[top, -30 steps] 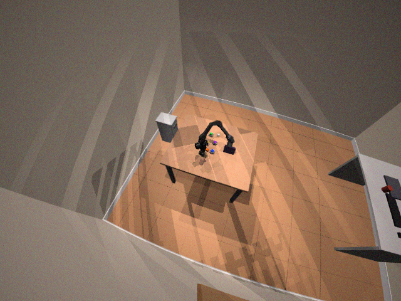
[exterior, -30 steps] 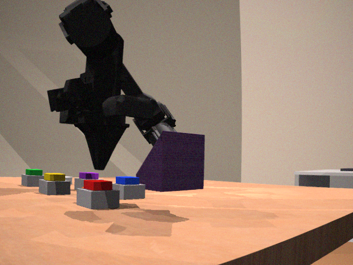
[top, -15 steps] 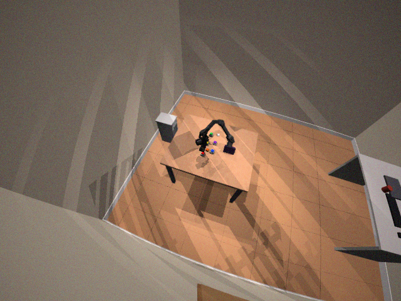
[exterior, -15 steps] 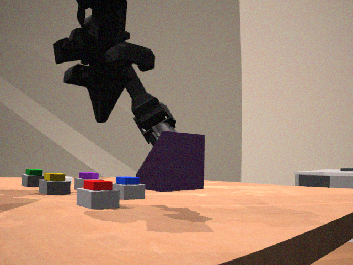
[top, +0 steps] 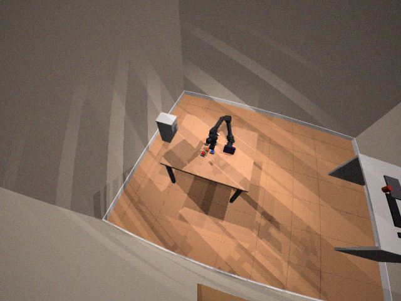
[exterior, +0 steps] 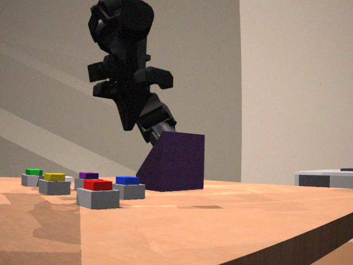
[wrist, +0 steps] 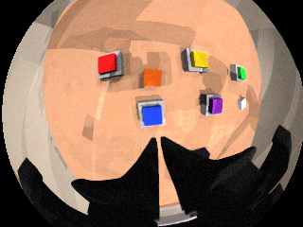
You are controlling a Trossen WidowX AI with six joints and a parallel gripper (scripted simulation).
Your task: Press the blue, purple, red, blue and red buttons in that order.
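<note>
Right now my gripper tip is 90 mm above the blue button. Round my gripper tip: red button: 90 mm below, 90 mm ahead, 80 mm to the left; orange block: 110 mm below, 60 mm ahead; yellow button: 110 mm ahead, 90 mm to the right, 90 mm below.
</note>
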